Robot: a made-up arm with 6 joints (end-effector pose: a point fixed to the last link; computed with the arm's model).
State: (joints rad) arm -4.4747 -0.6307 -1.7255 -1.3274 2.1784 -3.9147
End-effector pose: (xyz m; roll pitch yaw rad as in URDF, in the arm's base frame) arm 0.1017 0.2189 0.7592 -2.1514 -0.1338 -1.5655
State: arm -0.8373 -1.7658 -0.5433 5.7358 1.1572 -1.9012
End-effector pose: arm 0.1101 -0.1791 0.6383 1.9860 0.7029 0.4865
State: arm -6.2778 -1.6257 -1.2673 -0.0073 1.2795 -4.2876
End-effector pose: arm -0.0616 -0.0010 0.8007 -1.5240 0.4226 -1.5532
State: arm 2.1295 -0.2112 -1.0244 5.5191 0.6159 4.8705
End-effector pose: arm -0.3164 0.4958 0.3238 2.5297 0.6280 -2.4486
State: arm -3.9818 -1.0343 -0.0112 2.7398 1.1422 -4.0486
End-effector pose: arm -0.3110 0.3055 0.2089 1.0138 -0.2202 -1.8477
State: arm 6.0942 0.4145 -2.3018 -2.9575 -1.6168 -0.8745
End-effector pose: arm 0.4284 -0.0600 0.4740 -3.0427 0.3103 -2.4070
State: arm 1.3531 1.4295 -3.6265 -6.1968 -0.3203 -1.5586
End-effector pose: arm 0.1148 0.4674 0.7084 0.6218 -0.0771 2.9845
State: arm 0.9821 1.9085 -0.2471 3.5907 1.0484 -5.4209
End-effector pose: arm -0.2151 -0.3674 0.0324 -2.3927 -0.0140 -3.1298
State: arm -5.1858 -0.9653 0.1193 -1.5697 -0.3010 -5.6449
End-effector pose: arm 0.0335 0.3459 0.0910 2.4891 -0.6492 2.3919
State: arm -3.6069 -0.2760 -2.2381 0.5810 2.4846 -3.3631
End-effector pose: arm -0.2502 0.0332 0.7251 2.8415 0.1749 0.1997
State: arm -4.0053 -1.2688 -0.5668 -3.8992 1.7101 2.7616
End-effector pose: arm -0.2488 0.1492 0.6418 0.6339 0.6152 -1.0870
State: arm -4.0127 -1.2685 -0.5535 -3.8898 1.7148 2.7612
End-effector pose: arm -0.2494 0.1542 0.6367 0.6265 0.6037 -1.0934
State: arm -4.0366 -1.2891 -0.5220 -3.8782 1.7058 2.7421
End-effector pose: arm -0.2460 0.1632 0.6290 0.6059 0.5947 -1.1449
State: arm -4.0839 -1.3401 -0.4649 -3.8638 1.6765 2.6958
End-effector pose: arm -0.2366 0.1777 0.6178 0.5679 0.5883 -1.2609
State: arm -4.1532 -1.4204 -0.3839 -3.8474 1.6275 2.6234
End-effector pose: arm -0.2206 0.1969 0.6029 0.5171 0.5820 -1.4374
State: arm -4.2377 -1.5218 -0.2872 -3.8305 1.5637 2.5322
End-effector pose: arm -0.1990 0.2186 0.5852 0.4622 0.5736 -1.6552
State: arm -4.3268 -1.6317 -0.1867 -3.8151 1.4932 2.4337
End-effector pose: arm -0.1742 0.2398 0.5666 0.4123 0.5636 -1.8858
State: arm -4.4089 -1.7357 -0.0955 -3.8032 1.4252 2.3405
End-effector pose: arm -0.1495 0.2578 0.5498 0.3728 0.5546 -2.0996
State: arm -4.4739 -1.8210 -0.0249 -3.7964 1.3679 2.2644
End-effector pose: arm -0.1285 0.2705 0.5375 0.3450 0.5497 -2.2719
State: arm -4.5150 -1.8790 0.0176 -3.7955 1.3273 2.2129
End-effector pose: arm -0.1145 0.2770 0.5313 0.3263 0.5509 -2.3877
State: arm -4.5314 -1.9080 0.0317 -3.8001 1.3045 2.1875
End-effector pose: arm -0.1083 0.2778 0.5312 0.3148 0.5576 -2.4453
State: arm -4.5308 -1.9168 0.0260 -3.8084 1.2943 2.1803
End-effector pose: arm -0.1077 0.2745 0.5354 0.3072 0.5681 -2.4630
